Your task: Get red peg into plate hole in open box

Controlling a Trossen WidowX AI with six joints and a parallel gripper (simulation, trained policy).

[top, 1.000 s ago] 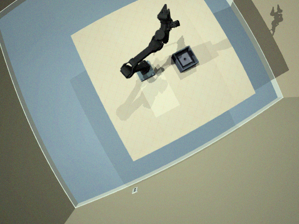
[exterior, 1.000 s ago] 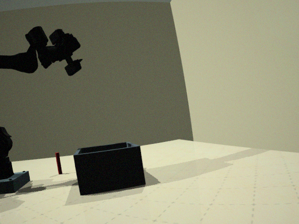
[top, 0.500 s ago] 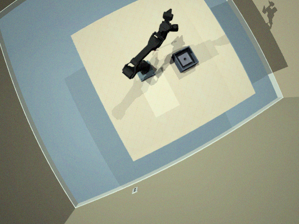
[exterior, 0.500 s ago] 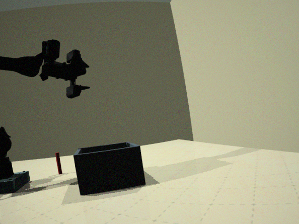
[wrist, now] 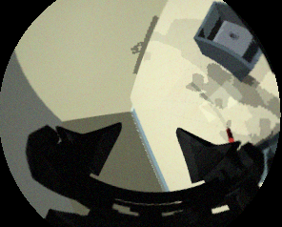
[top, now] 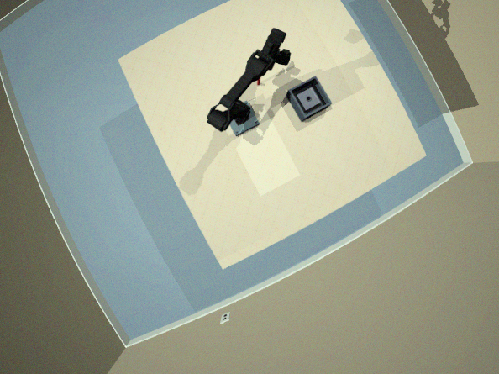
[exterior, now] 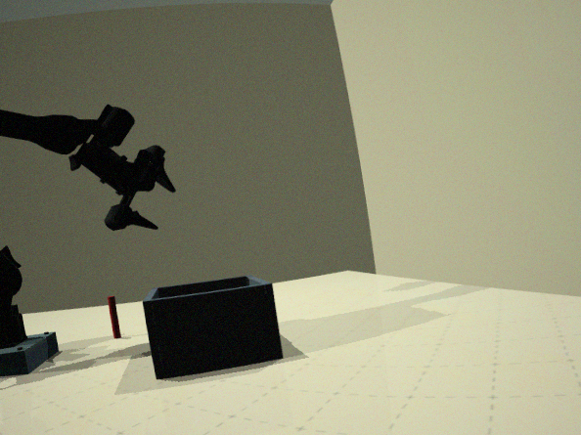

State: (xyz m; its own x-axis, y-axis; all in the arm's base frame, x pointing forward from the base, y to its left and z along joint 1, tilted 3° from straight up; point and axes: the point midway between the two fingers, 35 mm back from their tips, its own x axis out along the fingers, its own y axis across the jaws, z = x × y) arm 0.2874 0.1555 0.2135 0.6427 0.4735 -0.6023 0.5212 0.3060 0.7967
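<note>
Now: the red peg 200 mm below my gripper tip, 130 mm behind it and 60 mm to the right of it. The rest, counted from my gripper tip: grey plate (270 mm to the right, 190 mm below, 40 mm ahead); dark box (270 mm to the right, 210 mm below, 40 mm ahead).
</note>
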